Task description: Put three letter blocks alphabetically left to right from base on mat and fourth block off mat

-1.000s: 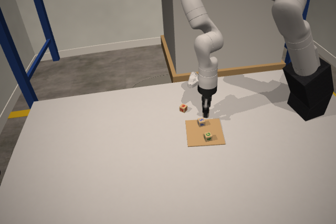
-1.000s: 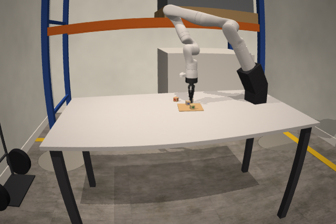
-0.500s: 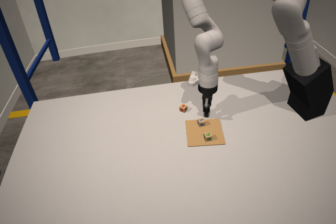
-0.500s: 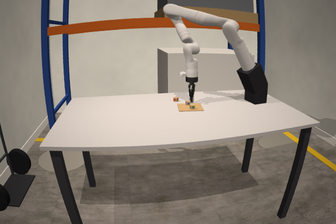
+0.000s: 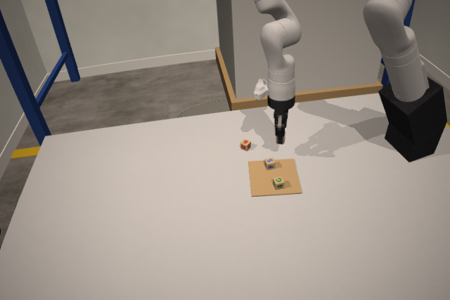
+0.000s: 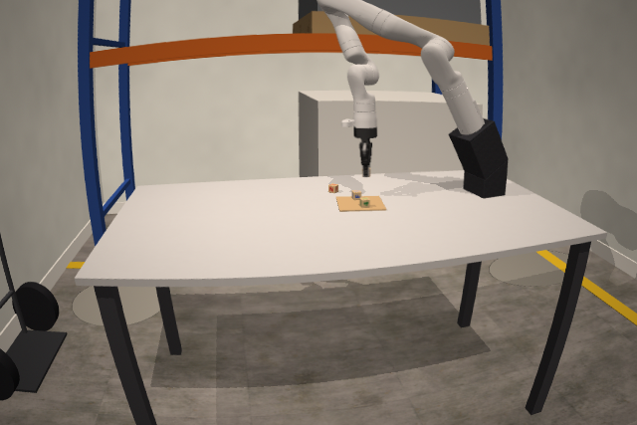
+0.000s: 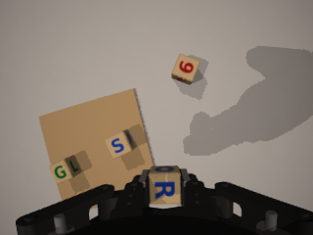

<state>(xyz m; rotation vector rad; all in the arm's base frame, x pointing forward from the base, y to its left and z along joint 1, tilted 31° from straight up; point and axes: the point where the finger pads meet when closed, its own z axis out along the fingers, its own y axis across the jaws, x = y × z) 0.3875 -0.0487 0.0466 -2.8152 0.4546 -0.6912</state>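
The block is 70 mm below my hand, 40 mm to the left of it and 40 mm ahead of it. Also, from my hand: tan mat (80 mm to the left, 80 mm below, 40 mm ahead).
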